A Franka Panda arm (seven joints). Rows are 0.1 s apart.
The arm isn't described. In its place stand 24 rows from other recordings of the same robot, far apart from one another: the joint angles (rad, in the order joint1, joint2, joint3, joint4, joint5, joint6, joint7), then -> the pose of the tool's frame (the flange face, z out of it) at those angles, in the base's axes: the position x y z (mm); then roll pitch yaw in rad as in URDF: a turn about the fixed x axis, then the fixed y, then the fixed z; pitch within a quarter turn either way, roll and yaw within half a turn.
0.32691, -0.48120, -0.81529, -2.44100, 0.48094, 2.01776, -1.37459 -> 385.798 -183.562 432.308 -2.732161 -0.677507 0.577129
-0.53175, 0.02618, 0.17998, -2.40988, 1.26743, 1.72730, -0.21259 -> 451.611 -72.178 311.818 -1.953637 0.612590 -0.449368
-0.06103, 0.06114, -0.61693, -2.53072, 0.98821, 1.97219, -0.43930 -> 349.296 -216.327 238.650 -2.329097 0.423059 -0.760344
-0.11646, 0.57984, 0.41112, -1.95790, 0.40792, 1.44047, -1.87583 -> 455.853 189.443 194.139 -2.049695 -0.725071 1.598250
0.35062, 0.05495, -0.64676, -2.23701, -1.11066, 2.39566, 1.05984 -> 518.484 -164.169 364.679 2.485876 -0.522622 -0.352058
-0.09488, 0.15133, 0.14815, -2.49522, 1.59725, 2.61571, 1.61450 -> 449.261 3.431 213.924 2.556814 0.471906 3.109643
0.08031, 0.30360, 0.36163, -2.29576, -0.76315, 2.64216, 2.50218 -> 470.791 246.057 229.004 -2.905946 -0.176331 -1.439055
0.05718, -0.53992, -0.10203, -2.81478, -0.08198, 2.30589, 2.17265 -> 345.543 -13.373 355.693 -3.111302 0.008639 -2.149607
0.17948, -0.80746, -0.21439, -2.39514, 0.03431, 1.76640, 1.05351 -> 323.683 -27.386 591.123 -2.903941 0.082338 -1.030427
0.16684, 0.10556, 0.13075, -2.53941, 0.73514, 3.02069, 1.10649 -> 468.657 92.141 263.584 -2.767156 0.190640 -1.490985
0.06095, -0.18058, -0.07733, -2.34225, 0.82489, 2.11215, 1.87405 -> 480.639 25.649 414.627 2.690462 0.562477 -2.483721
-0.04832, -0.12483, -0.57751, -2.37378, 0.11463, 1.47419, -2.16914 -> 317.908 -212.068 335.940 -2.511696 -0.556754 1.352864
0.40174, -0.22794, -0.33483, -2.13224, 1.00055, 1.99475, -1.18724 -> 503.682 74.518 536.840 -2.476020 -0.807584 0.553407
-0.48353, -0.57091, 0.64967, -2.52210, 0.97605, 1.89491, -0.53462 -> 383.986 131.380 430.964 -2.578932 -0.108945 0.185495
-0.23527, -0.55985, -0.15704, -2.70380, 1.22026, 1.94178, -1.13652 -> 355.020 -76.720 423.574 -2.061255 -0.588067 -0.220737
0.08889, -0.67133, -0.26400, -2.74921, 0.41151, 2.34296, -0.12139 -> 355.334 -52.877 431.835 -2.641786 -0.206919 -0.327643
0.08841, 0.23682, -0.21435, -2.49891, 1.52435, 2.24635, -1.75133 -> 434.214 -31.608 176.547 -2.386026 -0.535796 0.094978
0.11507, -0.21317, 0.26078, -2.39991, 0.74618, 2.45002, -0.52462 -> 453.451 181.468 420.915 -2.718314 -0.363746 0.300113
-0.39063, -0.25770, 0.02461, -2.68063, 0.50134, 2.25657, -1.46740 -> 364.674 -126.348 306.865 -2.881881 -0.291123 0.708345
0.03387, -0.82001, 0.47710, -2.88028, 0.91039, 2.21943, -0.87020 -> 278.322 159.331 389.279 -2.896290 -0.379716 0.705741
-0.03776, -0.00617, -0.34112, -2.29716, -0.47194, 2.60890, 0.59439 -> 504.450 -190.431 382.190 2.982490 -0.401732 -0.570330
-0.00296, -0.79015, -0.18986, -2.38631, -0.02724, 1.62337, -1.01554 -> 304.800 -78.274 576.779 -3.100362 -0.100710 0.876039
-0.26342, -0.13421, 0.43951, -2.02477, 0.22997, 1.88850, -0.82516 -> 508.226 115.564 501.685 -3.018778 -0.105047 0.917394
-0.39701, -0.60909, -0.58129, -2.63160, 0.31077, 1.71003, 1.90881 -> 211.740 -249.667 400.663 2.509972 0.401790 -2.975049
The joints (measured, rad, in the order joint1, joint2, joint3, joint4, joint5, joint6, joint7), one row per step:
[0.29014, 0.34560, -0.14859, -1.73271, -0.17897, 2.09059, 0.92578]
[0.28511, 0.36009, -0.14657, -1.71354, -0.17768, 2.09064, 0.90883]
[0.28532, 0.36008, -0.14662, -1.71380, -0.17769, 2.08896, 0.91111]
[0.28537, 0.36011, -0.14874, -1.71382, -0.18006, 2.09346, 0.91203]
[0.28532, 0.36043, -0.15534, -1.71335, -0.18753, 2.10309, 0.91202]
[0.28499, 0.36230, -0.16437, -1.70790, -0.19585, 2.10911, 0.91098]
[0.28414, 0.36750, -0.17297, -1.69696, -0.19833, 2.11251, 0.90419]
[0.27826, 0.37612, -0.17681, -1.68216, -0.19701, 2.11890, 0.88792]
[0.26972, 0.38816, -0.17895, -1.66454, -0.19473, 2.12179, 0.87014]
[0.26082, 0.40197, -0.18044, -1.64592, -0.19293, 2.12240, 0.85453]
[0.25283, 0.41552, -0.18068, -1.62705, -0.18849, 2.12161, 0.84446]
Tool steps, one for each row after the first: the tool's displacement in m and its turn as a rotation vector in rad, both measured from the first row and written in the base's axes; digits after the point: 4 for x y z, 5 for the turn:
[0.0051, -0.0007, -0.0005, -0.00039, -0.00139, 0.01382]
[0.0048, -0.0007, -0.0008, -0.00070, 0.00000, 0.01140]
[0.0055, -0.0018, -0.0003, -0.00245, -0.00487, 0.01063]
[0.0071, -0.0057, 0.0009, -0.00911, -0.01554, 0.01006]
[0.0097, -0.0110, 0.0032, -0.01806, -0.02625, 0.00792]
[0.0132, -0.0159, 0.0056, -0.02314, -0.03489, 0.00824]
[0.0180, -0.0208, 0.0077, -0.02408, -0.04414, 0.01631]
[0.0231, -0.0264, 0.0084, -0.02531, -0.04900, 0.02380]
[0.0283, -0.0319, 0.0082, -0.02750, -0.05137, 0.02929]
[0.0331, -0.0361, 0.0080, -0.02663, -0.05384, 0.02994]

